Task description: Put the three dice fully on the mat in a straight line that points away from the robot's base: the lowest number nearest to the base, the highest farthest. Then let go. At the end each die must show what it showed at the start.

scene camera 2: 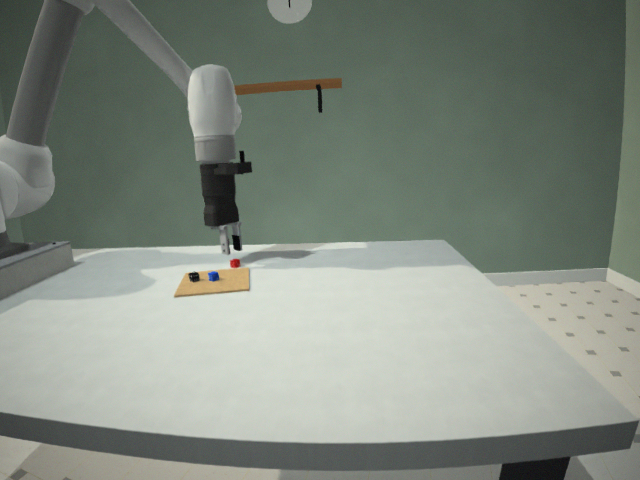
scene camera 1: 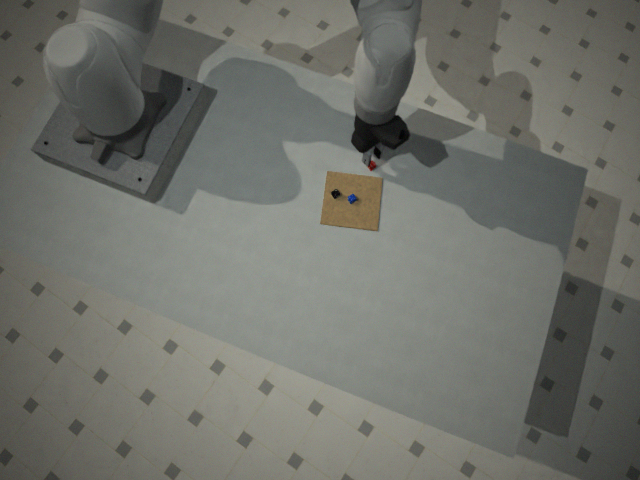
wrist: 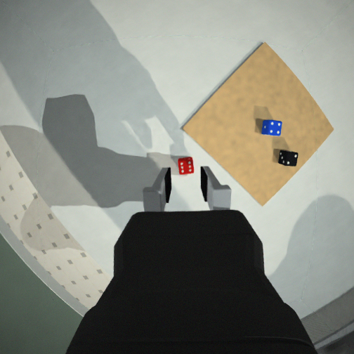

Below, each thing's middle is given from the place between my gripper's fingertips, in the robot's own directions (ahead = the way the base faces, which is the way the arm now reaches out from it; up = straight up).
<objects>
Right now the tan mat (scene camera 1: 363, 214) is 11 cm to the right of my hand, 3 cm below it and 2 cm behind it.
</objects>
